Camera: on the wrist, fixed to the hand. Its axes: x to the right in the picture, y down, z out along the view.
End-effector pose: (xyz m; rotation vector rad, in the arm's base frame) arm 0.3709 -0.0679 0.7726 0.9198 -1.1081 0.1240
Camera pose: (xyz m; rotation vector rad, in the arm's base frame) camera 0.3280 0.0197 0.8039 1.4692 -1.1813 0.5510
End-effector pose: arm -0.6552 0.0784 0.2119 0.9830 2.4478 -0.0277
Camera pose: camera -0.5883 0.1382 0.2613 1.3120 2.3729 -0.8666
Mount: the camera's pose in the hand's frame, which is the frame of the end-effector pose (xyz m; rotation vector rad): -0.0252 0.0959 -0.0256 0.6576 -0.0625 0.0786
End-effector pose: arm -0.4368 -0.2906 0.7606 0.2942 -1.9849 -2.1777
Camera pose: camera -0.4057 -0.3174 0.8544 0.2250 -2.6439 -1.4411
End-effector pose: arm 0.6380 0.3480 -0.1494 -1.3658 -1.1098 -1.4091
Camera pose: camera 0.7259 0.3004 -0.1716 -0.9616 -1.3837 -0.8303
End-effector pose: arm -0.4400 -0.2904 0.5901 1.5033 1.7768 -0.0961
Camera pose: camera -0.3708 -0.2690 0.6625 1.9899 1.7149 -0.7387
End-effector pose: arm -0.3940 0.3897 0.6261 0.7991 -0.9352 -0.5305
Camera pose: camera -0.3784 0.4749 0.6807 1.3322 -1.2138 -0.1694
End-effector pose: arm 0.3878 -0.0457 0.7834 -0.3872 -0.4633 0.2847
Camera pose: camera 0.3615 0.0231 0.7123 0.2465 -0.3905 0.5053
